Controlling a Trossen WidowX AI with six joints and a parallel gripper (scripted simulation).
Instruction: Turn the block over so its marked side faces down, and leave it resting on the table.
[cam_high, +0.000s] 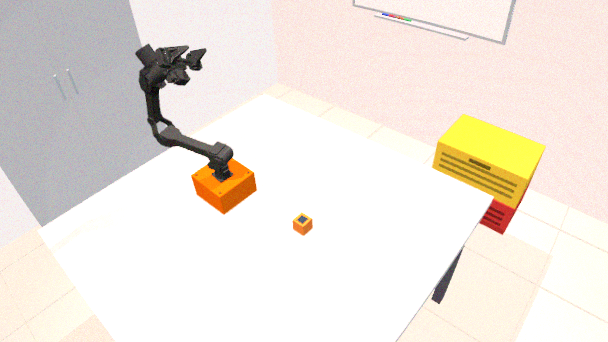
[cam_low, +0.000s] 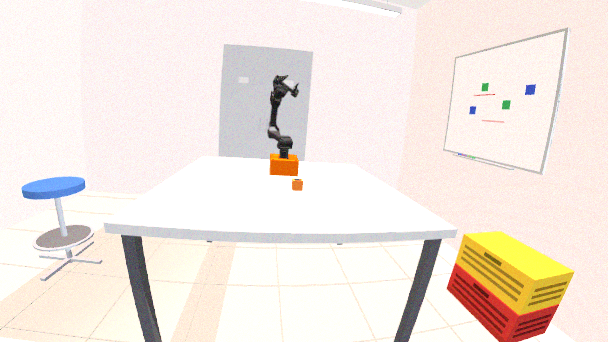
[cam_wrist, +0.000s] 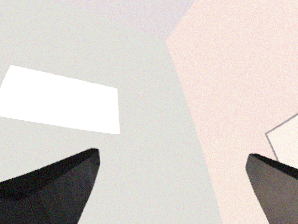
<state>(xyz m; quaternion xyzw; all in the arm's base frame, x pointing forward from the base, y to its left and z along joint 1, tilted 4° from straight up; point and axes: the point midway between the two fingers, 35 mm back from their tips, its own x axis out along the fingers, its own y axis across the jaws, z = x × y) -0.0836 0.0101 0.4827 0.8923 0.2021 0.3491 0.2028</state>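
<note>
Now: the orange block 570 mm below my gripper tip, 380 mm ahead of it and 50 mm to the left of it.
</note>
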